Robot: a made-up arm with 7 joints.
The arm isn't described. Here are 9 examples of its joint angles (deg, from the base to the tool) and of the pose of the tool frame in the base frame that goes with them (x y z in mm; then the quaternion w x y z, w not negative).
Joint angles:
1: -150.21 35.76 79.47 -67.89 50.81 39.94 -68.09
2: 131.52 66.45 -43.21 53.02 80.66 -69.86 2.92
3: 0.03 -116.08 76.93 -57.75 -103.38 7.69 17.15
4: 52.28 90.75 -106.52 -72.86 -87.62 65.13 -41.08
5: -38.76 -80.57 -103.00 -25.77 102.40 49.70 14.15
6: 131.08 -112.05 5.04 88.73 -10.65 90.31 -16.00
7: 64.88 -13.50 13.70 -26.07 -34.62 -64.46 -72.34
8: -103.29 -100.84 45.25 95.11 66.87 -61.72 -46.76
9: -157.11 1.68 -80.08 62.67 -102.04 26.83 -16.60
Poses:
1: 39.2 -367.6 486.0 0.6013 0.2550 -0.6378 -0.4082
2: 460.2 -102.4 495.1 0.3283 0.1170 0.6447 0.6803
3: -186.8 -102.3 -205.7 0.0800 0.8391 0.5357 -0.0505
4: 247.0 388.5 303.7 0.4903 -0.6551 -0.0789 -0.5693
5: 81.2 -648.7 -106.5 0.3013 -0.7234 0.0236 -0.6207
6: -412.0 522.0 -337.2 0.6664 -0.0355 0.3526 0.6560
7: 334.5 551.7 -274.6 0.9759 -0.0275 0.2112 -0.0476
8: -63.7 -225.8 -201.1 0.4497 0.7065 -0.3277 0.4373
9: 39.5 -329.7 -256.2 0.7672 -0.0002 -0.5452 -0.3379
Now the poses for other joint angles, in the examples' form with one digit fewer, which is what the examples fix.
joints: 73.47 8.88 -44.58 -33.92 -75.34 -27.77 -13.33
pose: 291 281 -393 0.386 -0.824 0.405 -0.087
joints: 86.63 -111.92 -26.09 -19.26 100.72 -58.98 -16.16
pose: -510 156 -309 0.675 -0.347 0.290 -0.583
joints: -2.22 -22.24 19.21 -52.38 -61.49 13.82 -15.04
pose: -237 436 -324 0.692 -0.702 -0.164 -0.045
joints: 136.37 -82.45 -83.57 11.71 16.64 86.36 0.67
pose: -289 593 -76 0.814 0.423 -0.285 0.279
